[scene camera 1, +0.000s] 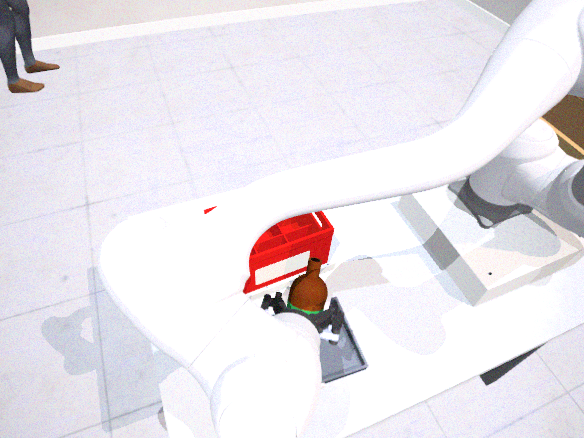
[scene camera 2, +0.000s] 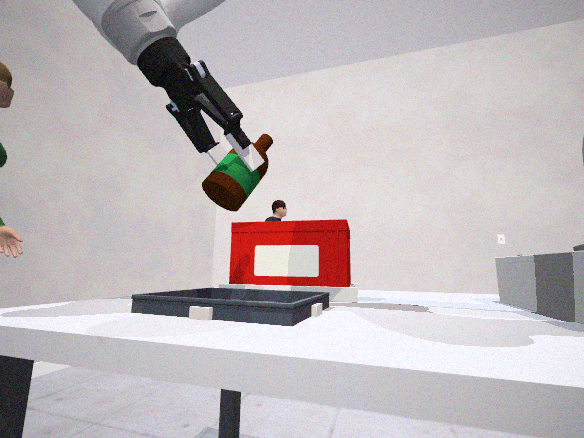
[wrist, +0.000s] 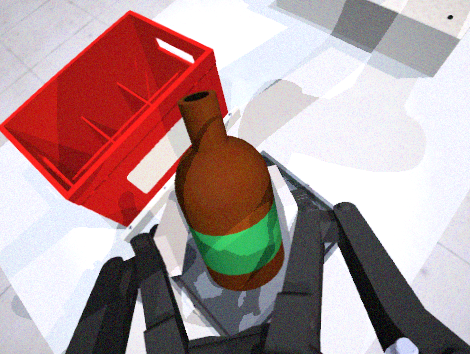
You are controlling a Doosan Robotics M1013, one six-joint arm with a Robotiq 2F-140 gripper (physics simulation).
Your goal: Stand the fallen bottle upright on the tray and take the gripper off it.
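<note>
The brown bottle with a green label is tilted in the air, neck up and to the right and base down to the left in scene camera 2. My gripper is shut on the bottle around its body, with a white pad on each side. The bottle and gripper are high above the dark grey tray, apart from it. In scene camera 1 the arm hides part of the tray and gripper.
A red crate with compartments stands behind the tray on the white table. A grey-white box-shaped base stands to the right. A person's legs show at the far left in scene camera 1.
</note>
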